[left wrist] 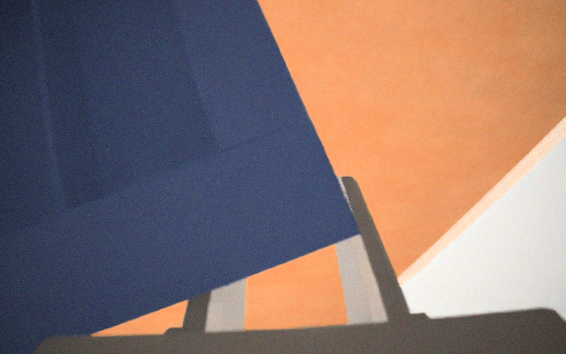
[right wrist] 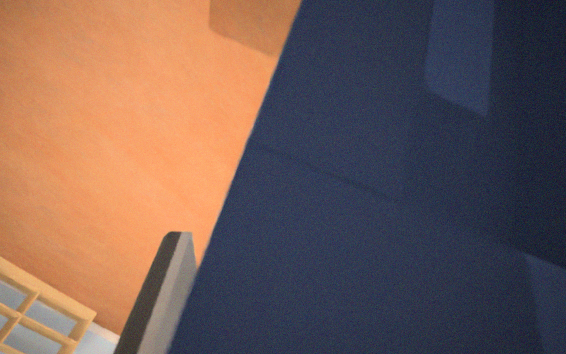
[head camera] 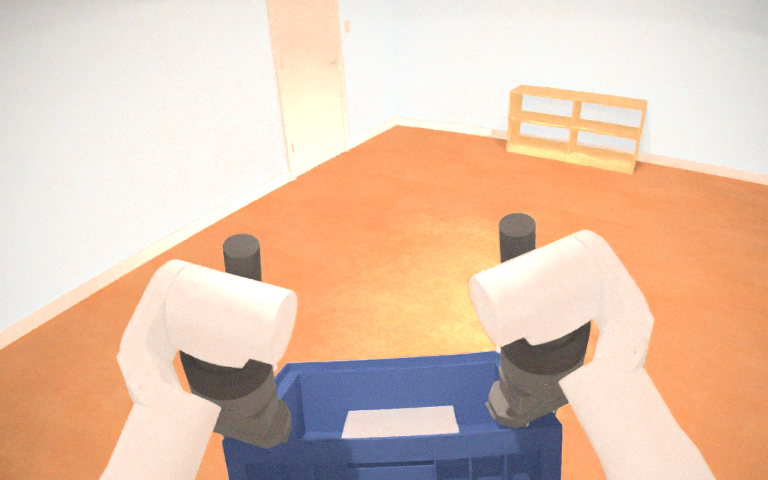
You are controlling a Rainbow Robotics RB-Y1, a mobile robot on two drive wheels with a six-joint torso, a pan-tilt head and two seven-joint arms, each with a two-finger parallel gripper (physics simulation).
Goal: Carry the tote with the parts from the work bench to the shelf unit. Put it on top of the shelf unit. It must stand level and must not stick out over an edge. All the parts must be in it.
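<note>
The blue tote (head camera: 396, 448) (left wrist: 150, 200) (right wrist: 325, 225) is held above the floor at the bottom of the head view. A white flat-topped part (head camera: 399, 422) shows inside it; the rest of its inside is hidden by the near wall. My left gripper (head camera: 269, 433) (left wrist: 288, 198) is shut on the tote's left end. My right gripper (head camera: 506, 416) is shut on the tote's right end; one of its fingers shows in the right wrist view. The light wood shelf unit (head camera: 576, 101) (right wrist: 60, 300) stands far off against the wall, at the upper right of the head view.
A brown-orange floor (head camera: 362, 226) lies between the tote and the shelf unit. A long white wall (head camera: 124, 124) runs along the left, with a pale door (head camera: 311, 84) in it. The two walls meet in a corner left of the shelf unit.
</note>
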